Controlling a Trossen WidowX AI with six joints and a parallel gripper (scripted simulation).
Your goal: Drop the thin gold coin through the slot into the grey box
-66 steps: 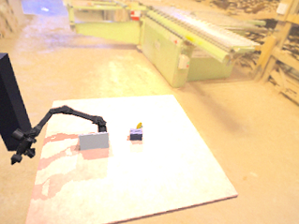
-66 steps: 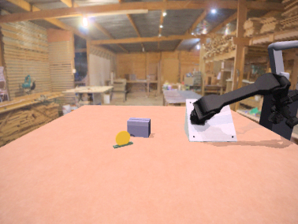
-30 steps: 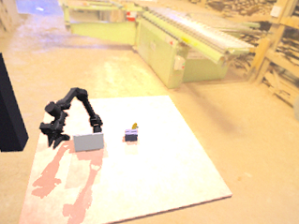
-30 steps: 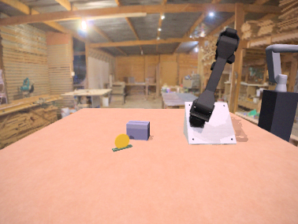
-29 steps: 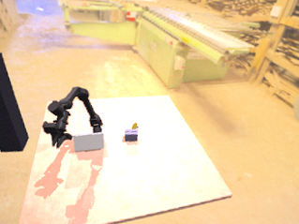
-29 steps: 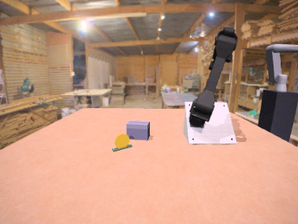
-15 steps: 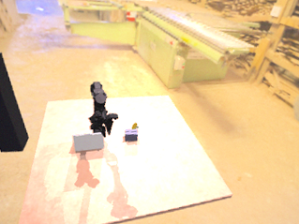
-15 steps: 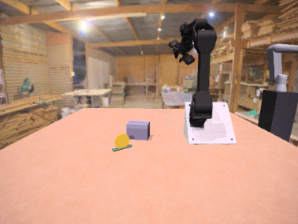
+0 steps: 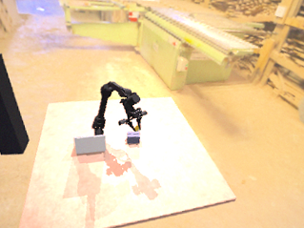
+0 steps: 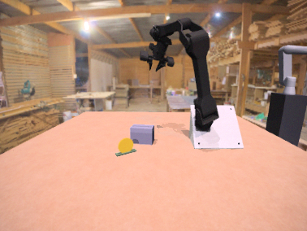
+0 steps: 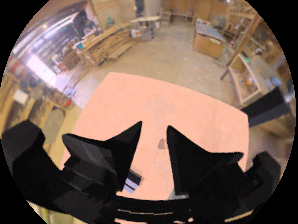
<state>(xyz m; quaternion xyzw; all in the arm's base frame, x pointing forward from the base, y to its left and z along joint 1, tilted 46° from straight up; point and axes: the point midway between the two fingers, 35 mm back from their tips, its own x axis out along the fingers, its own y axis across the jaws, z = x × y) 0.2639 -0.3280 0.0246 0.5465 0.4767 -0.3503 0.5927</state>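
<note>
My gripper tip is now 38 cm to the right of the gold coin, 30 cm above it and 6 cm short of it.
</note>
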